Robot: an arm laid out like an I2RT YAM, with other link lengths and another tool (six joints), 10 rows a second.
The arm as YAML. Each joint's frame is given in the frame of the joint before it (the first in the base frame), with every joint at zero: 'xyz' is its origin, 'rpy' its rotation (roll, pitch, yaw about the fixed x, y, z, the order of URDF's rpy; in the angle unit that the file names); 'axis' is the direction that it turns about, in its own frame. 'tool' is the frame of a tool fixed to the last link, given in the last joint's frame.
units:
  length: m
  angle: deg
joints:
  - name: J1
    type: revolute
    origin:
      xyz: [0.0, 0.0, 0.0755]
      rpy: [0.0, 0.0, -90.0]
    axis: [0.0, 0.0, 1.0]
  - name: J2
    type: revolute
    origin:
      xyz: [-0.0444, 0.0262, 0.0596]
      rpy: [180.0, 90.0, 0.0]
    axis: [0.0, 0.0, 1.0]
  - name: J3
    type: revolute
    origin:
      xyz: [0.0, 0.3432, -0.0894]
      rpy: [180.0, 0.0, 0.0]
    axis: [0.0, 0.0, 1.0]
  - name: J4
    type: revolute
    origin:
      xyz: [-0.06, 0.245, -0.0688]
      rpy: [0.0, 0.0, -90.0]
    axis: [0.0, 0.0, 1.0]
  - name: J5
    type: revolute
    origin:
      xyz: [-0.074, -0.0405, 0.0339]
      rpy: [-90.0, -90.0, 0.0]
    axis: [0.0, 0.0, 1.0]
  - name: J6
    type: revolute
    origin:
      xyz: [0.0, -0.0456, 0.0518]
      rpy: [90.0, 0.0, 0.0]
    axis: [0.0, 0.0, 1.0]
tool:
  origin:
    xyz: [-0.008, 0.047, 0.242]
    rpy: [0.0, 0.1, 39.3]
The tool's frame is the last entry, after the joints.
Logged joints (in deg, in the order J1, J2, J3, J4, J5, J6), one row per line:
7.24, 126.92, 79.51, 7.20, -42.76, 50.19
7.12, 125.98, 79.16, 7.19, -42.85, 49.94
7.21, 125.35, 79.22, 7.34, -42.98, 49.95
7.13, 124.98, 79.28, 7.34, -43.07, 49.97
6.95, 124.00, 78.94, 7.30, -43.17, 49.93
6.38, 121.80, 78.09, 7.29, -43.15, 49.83
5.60, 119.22, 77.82, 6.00, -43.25, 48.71
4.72, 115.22, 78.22, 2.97, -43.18, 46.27
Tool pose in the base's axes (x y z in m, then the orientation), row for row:
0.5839, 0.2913, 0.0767, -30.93, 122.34, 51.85
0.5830, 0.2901, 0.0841, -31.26, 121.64, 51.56
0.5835, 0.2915, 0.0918, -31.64, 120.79, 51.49
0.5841, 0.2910, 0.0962, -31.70, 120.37, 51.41
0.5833, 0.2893, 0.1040, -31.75, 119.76, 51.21
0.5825, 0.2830, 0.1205, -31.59, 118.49, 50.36
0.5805, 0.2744, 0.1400, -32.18, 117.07, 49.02
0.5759, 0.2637, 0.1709, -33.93, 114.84, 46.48
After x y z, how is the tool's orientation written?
As a rotation vector, in degrees.
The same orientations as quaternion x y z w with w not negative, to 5 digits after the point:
-0.21052, 0.83269, 0.35291, 0.37115
-0.21331, 0.83003, 0.35183, 0.37651
-0.21648, 0.82643, 0.35229, 0.38216
-0.21721, 0.82478, 0.35226, 0.38532
-0.21805, 0.82249, 0.35170, 0.39022
-0.21817, 0.81833, 0.34780, 0.40221
-0.22358, 0.81339, 0.34059, 0.41521
-0.23787, 0.80509, 0.32585, 0.43482

